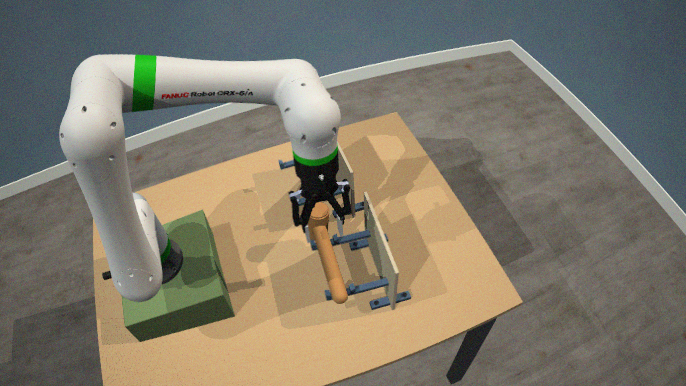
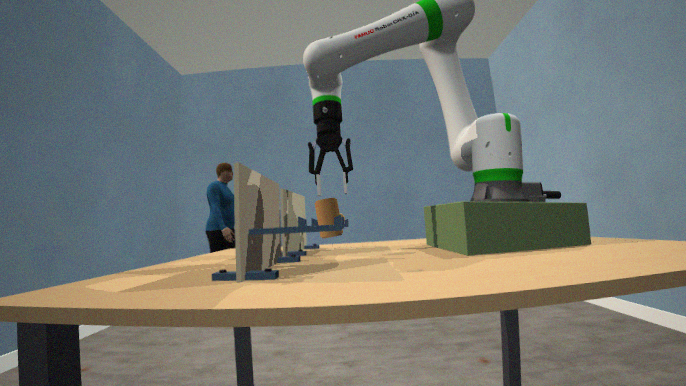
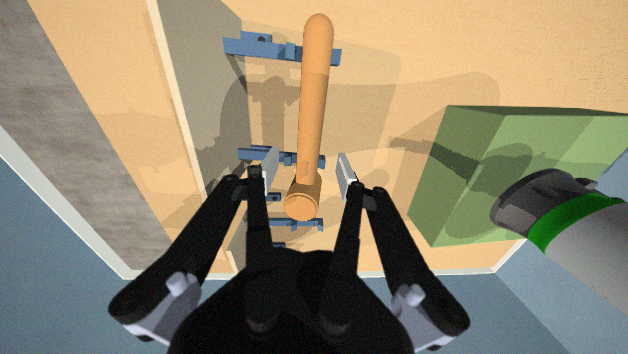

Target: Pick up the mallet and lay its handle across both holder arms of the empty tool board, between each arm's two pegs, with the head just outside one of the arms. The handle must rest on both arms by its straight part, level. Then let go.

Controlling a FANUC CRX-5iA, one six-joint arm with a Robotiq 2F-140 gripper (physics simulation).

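Where they show: gripper, fingertip midpoint: [image 1: 324, 235] [image 2: 332, 194] [image 3: 308, 159]; arm's base, link origin: [image 2: 498, 204] [image 3: 525, 199].
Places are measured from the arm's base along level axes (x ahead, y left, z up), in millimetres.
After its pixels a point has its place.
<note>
The orange-brown mallet [image 1: 327, 255] @(x 459, y -118, z 11 mm) [image 2: 327, 217] @(x 464, y 41, z -7 mm) [image 3: 315, 100] @(x 455, y -158, z 11 mm) lies with its handle across both blue holder arms of the nearer tool board [image 1: 382, 250] [image 2: 257, 220]. The handle crosses the outer arm [image 1: 370, 286] @(x 539, y -219, z -28 mm) [image 3: 260, 48] @(x 535, y -216, z -28 mm) and the inner arm [image 1: 355, 237] @(x 550, y -60, z -27 mm) [image 3: 250, 154] @(x 568, y -56, z -28 mm) between their pegs, and looks about level. The head is just outside the inner arm, on the side of the other board. The exact contact on the arms is hidden under the handle. My gripper [image 1: 324, 230] @(x 462, y -93, z 65 mm) [image 2: 332, 192] @(x 462, y -93, z 65 mm) [image 3: 308, 159] @(x 462, y -93, z 65 mm) is open and empty, pointing down above the head end, apart from the mallet.
A second tool board [image 1: 346, 170] [image 2: 295, 205] with blue arms stands beyond the head end. The green robot base block [image 1: 180, 295] @(x 51, y -126, z 5 mm) [image 2: 525, 227] @(x 12, y 140, z -59 mm) [image 3: 465, 175] @(x 165, y -49, z 0 mm) is on the table's other side. A person [image 2: 220, 207] in a blue top stands behind the table.
</note>
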